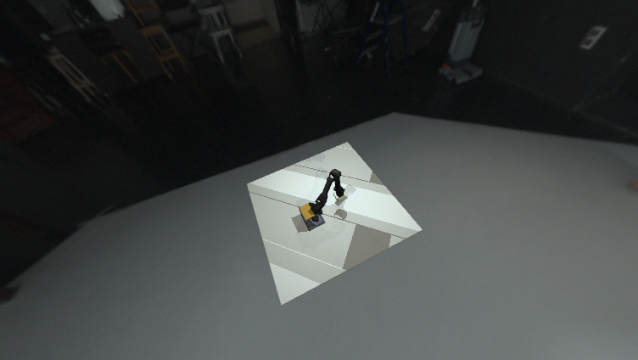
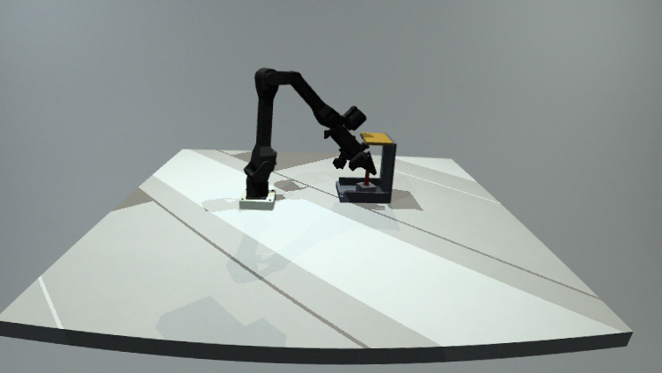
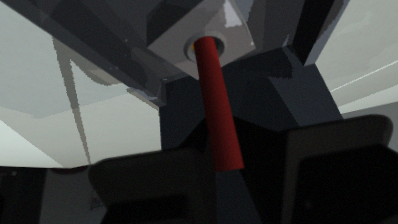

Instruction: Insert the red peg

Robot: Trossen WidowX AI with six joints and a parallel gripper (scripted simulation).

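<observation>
Now: the dark back wall 40 mm ahead of my gripper tip, 10 mm to the left of it and 30 mm above it. Also, from my gripper tip: yellow roof (10 mm behind, 10 mm to the left, 120 mm above); then red peg (30 mm behind, 10 mm to the left, 10 mm below).
</observation>
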